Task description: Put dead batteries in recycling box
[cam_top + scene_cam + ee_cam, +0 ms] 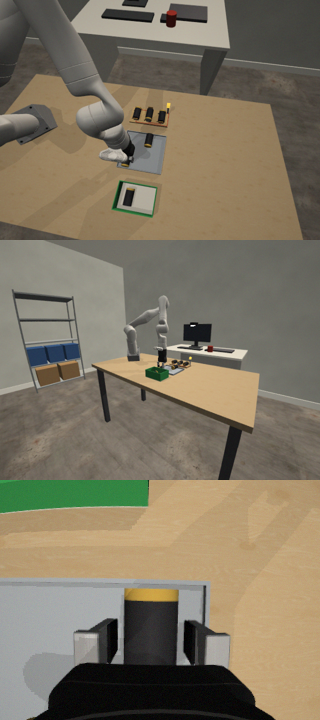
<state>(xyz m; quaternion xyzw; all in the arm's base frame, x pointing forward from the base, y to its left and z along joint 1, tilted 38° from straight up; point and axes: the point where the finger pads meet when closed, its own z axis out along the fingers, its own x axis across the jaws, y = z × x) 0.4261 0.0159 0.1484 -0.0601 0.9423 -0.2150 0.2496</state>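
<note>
The green recycling box lies 8 cm ahead of my hand, 14 cm to the right of it and 1 cm below it. From my hand the other things lie so: grey tray 6 cm ahead, 5 cm to the left, 2 cm below.
</note>
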